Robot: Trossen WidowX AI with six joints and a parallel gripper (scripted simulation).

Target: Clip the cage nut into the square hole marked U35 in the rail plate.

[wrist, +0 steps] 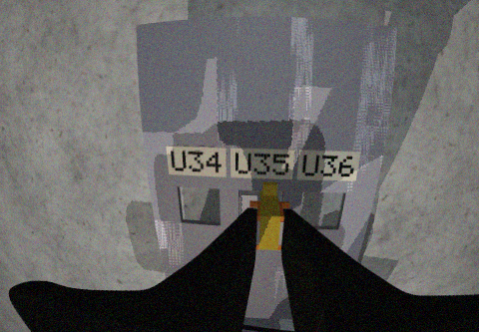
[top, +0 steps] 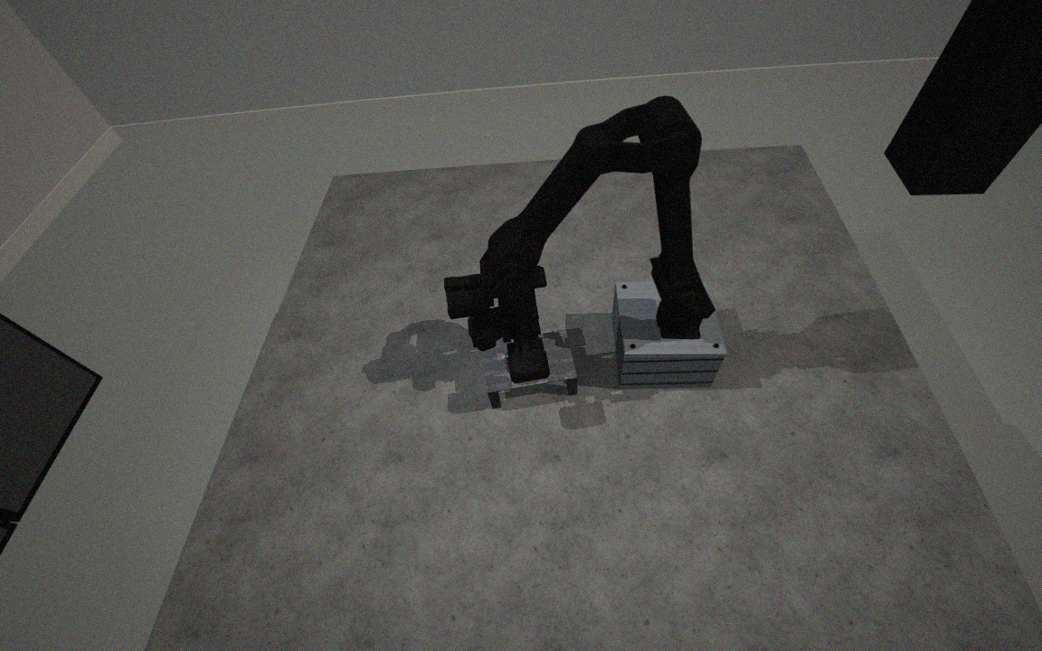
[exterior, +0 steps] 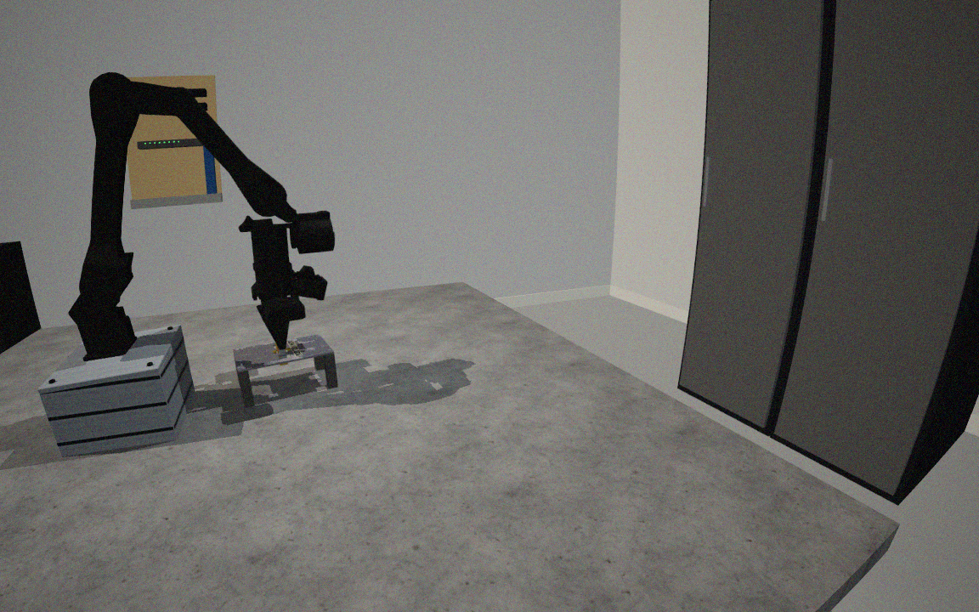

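The cage nut lies 10 mm below my gripper tip. Also, from my gripper tip: label: 20 mm ahead, 10 mm to the left, 10 mm below.
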